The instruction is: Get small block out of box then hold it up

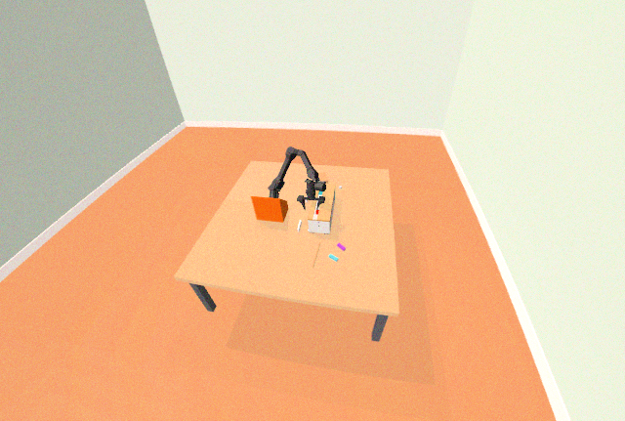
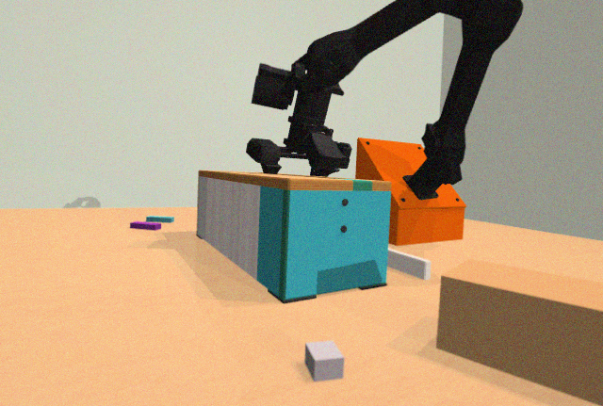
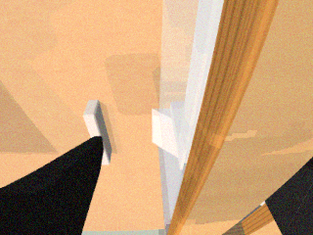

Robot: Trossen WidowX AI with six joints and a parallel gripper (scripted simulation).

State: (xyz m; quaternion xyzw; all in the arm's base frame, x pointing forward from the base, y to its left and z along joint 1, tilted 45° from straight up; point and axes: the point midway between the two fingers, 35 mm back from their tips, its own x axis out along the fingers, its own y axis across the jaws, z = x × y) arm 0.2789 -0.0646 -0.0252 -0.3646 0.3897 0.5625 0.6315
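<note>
Now: gripper tip 50 mm short of the red block and 20 mm to the left of it. Also, from my gripper tip: long box 40 mm ahead, 70 mm to the left, 20 mm below; thin wooden stick 60 mm ahead, 300 mm to the right, 80 mm below; purple bar 210 mm ahead, 240 mm to the right, 80 mm below.
</note>
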